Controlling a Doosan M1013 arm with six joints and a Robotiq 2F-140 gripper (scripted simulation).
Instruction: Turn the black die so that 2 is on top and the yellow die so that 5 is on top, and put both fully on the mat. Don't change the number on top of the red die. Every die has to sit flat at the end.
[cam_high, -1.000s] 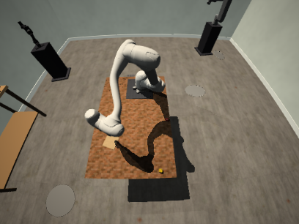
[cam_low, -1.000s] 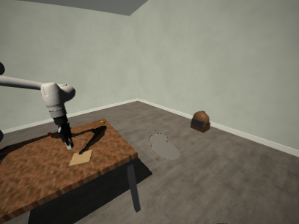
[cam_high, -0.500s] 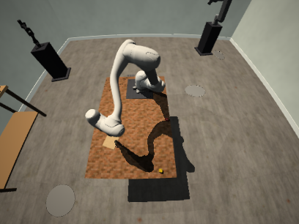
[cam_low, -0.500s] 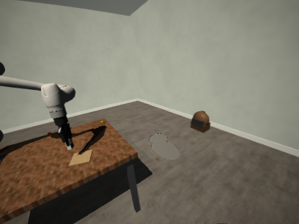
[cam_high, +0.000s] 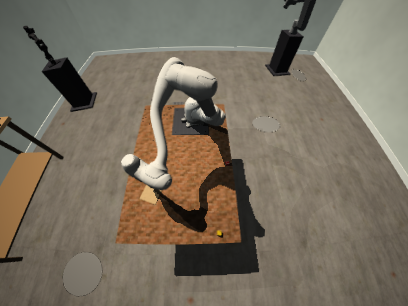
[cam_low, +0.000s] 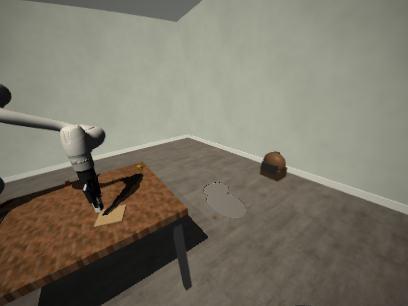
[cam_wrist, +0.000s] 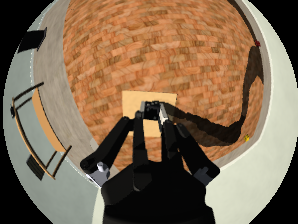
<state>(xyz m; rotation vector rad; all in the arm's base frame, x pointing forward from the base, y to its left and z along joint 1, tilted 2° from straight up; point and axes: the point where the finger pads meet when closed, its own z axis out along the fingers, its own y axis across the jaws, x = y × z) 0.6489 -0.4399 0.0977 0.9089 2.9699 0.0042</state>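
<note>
Right now the tan mat is 8 cm below my hand, 4 cm ahead of it and 3 cm to the right of it. From my hand the other things lie so: black die 2 cm below; then yellow die 44 cm to the left, 43 cm ahead, 7 cm below; then red die 64 cm to the left, 10 cm behind, 7 cm below.
</note>
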